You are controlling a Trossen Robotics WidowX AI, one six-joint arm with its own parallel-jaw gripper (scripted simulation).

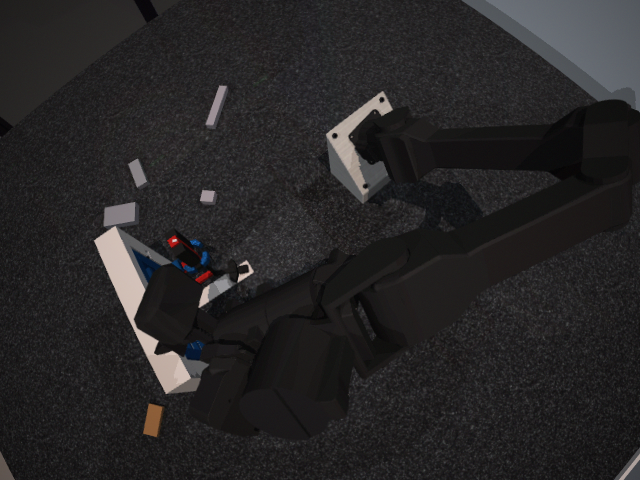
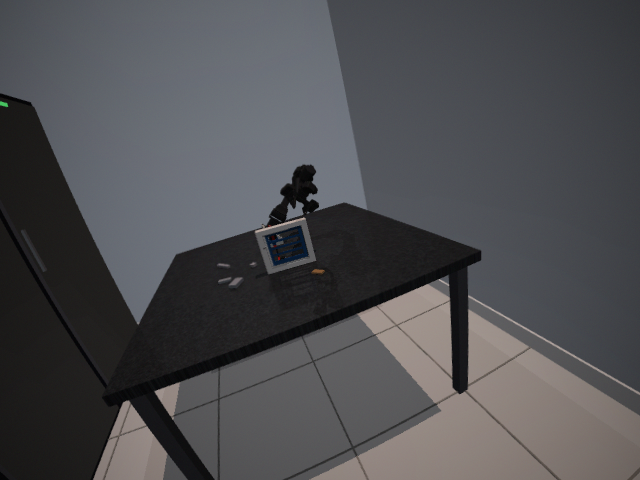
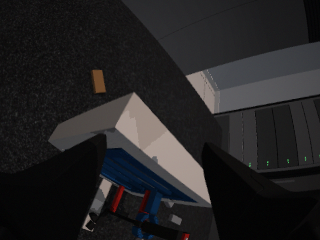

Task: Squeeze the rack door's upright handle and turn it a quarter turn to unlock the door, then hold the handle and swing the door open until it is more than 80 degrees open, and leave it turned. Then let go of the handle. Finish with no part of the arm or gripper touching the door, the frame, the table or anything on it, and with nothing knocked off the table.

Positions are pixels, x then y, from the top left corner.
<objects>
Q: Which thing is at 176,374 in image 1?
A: A rack.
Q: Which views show the gripper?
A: Image 1, image 2 and image 3: all of them.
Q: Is the gripper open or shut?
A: Open.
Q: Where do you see a rack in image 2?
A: At 260,234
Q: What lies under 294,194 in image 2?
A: The gripper.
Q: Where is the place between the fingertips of the gripper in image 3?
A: At 155,145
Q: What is the gripper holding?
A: Nothing.
</objects>
